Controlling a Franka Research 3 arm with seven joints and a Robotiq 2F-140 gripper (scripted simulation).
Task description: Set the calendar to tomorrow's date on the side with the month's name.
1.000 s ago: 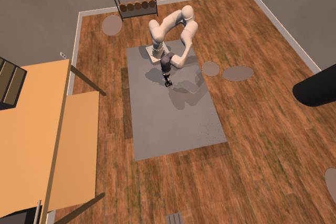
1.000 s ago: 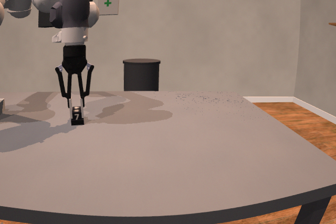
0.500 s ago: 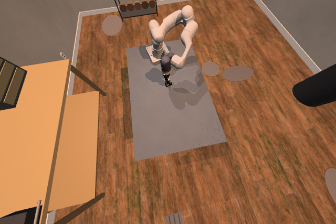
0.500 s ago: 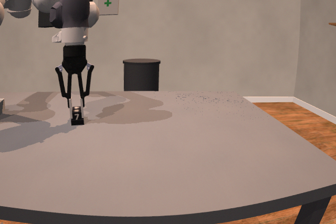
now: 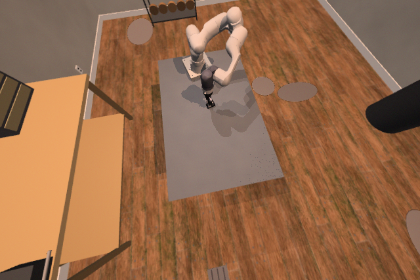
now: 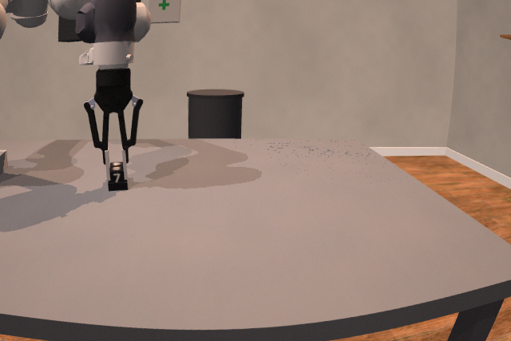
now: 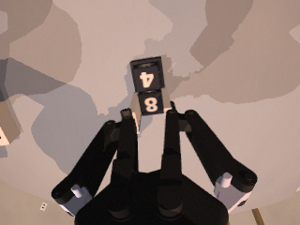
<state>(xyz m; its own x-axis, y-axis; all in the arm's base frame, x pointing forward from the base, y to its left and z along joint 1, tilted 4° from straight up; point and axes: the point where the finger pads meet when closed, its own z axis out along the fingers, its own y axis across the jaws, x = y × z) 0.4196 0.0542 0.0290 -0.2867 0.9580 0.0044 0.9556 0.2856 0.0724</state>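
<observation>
My hand is 40 mm above the tray, 20 mm to the right of it and 10 mm past it.
</observation>
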